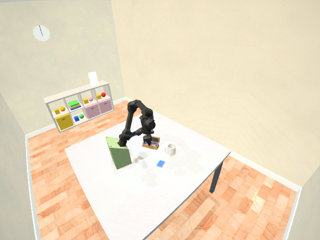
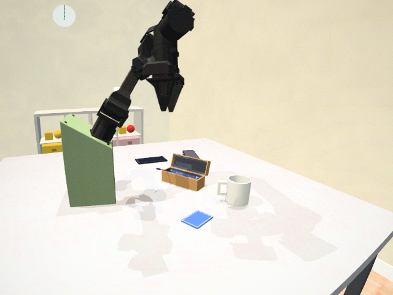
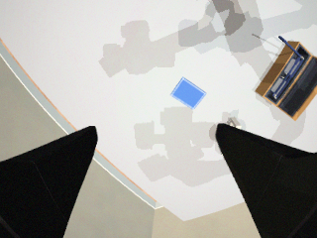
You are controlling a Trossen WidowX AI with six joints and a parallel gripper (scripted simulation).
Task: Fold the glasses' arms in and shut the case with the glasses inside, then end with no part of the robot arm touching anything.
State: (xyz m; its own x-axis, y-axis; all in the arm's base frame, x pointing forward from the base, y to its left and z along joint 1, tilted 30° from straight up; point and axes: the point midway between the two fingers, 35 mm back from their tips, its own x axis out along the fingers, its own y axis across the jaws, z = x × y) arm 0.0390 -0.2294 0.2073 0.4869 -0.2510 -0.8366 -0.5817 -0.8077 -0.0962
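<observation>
Now: the wooden glasses case 31 cm below my hand, 26 cm to the left of it and 21 cm ahead of it. From my hand the other things lie so: blue flat square (35 cm below, 10 cm ahead, 1 cm to the right); glasses case lid (28 cm below, 27 cm to the left, 23 cm ahead); white mug (31 cm below, 28 cm ahead, 3 cm to the left).
</observation>
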